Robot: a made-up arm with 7 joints.
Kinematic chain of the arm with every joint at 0, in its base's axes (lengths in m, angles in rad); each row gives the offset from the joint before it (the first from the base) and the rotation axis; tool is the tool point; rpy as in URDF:
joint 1: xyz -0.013 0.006 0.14 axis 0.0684 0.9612 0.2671
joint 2: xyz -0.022 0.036 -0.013 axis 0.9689 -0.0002 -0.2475
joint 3: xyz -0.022 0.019 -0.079 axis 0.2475 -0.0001 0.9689
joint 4: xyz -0.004 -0.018 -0.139 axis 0.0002 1 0
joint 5: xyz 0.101 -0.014 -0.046 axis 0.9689 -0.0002 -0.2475
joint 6: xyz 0.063 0.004 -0.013 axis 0.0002 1 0
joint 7: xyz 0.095 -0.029 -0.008 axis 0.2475 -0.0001 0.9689
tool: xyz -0.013 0.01 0.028 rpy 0 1.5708 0
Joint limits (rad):
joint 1: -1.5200..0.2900
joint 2: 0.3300..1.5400
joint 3: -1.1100..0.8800
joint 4: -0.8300..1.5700
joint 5: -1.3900..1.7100
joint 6: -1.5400..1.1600
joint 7: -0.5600..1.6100
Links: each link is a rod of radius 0.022 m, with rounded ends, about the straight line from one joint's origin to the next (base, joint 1, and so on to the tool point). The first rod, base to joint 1, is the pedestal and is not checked.
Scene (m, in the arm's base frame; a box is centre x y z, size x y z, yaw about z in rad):
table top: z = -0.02
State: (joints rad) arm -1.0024 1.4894 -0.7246 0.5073 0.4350 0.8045 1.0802
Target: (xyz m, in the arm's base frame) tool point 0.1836 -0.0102 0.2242
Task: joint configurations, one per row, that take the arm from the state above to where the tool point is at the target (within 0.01 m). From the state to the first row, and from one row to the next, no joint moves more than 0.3 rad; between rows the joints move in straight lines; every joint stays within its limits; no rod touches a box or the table.
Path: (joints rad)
1: -1.0713 1.4812 -0.6343 0.2398 0.3810 0.7092 1.0521
2: -1.1402 1.4731 -0.5440 -0.0276 0.3270 0.6138 1.0240
3: -1.2091 1.4649 -0.4538 -0.2951 0.2730 0.5185 0.9959
4: -1.2780 1.4567 -0.3635 -0.5625 0.2189 0.4232 0.9678
5: -1.3469 1.4486 -0.2732 -0.8300 0.1649 0.3279 0.9396

